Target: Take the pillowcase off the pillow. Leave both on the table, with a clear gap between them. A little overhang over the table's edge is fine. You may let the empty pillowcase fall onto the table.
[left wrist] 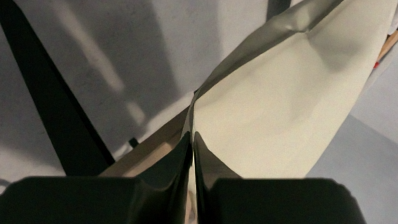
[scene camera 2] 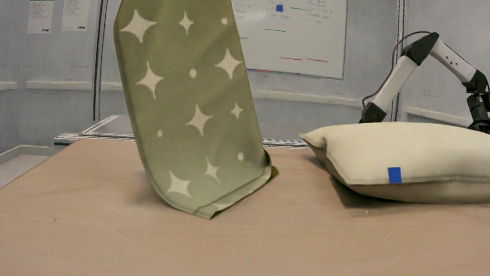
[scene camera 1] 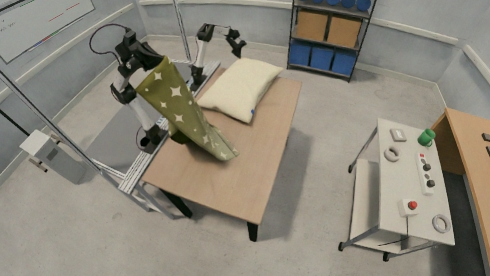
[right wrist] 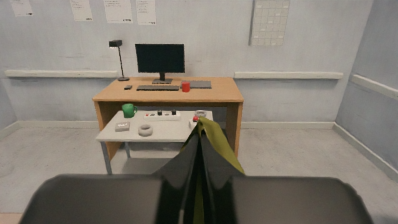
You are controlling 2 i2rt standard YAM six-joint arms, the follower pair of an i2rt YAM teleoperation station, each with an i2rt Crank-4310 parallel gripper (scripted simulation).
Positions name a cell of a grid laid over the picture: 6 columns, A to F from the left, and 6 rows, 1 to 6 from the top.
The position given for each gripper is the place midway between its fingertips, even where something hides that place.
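A cream pillow (scene camera 2: F4), (scene camera 1: C3), (left wrist: E3) is part of the scene, together with the robot's left gripper (left wrist: C4) and right gripper (right wrist: D4).
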